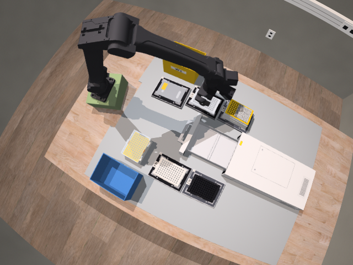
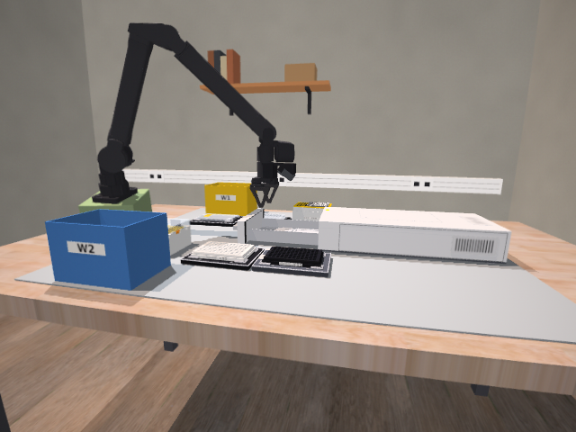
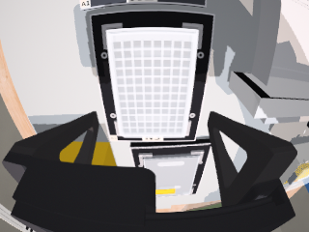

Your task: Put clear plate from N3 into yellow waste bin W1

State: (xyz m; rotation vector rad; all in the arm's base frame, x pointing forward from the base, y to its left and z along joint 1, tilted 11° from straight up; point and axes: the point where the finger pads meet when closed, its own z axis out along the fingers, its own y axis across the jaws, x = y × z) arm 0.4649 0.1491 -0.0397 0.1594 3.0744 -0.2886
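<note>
My hand is 5 cm above the clear plate. Round my hand: yellow tip box: 16 cm ahead, 1 cm to the right, 2 cm below; then black work nest N3: 7 cm below; then label n1: 10 cm ahead, 6 cm below.
</note>
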